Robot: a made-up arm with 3 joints. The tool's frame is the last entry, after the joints.
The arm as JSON. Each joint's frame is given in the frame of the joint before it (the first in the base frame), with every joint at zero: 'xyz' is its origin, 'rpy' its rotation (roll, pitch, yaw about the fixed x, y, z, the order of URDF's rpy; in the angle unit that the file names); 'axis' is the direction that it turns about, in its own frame. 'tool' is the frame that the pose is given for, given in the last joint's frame.
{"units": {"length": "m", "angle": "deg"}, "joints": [
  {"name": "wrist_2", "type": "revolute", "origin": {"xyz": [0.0, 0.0, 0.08], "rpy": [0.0, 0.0, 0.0]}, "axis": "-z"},
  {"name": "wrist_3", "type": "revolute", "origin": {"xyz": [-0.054, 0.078, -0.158], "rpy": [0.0, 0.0, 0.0]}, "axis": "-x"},
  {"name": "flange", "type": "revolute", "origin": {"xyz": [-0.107, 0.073, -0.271], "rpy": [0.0, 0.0, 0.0]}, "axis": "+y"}
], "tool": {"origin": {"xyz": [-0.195, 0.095, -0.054], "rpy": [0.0, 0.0, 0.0]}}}
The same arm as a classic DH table. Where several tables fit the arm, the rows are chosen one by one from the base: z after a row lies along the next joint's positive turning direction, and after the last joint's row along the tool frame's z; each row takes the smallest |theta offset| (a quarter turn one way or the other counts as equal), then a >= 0, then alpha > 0; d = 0 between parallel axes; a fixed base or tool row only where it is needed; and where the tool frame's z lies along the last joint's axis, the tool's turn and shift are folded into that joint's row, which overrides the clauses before.
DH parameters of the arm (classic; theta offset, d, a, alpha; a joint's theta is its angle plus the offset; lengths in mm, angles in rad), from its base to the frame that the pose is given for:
base (fixed): 0 0 0 3.1416
wrist_2: -1.5708 78 78 1.5708
wrist_3: 1.5708 161 271 1.5708
flange: 1.5708 168 195 -1.5708
tool (fixed): 3.1416 -54 0 0

